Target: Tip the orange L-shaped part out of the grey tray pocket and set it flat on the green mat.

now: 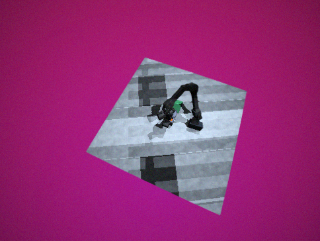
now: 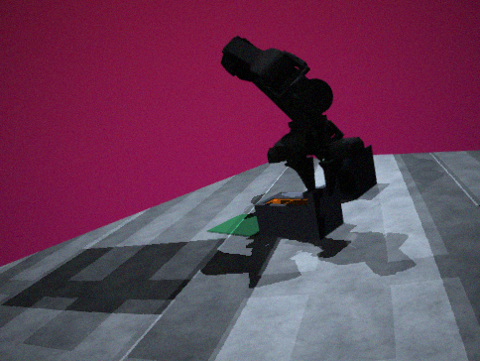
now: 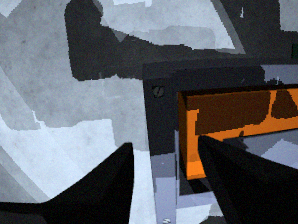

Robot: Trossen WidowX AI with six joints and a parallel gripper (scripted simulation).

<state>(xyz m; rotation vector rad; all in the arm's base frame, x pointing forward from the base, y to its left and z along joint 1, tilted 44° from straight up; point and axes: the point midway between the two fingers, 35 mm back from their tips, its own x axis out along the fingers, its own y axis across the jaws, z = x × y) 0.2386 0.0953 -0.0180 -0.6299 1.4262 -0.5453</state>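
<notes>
Right now the orange L-shaped part is 5 cm to the right of my gripper tip and 3 cm below it. The rest, counted from my gripper tip: green mat: 22 cm to the right, 9 cm below.
</notes>
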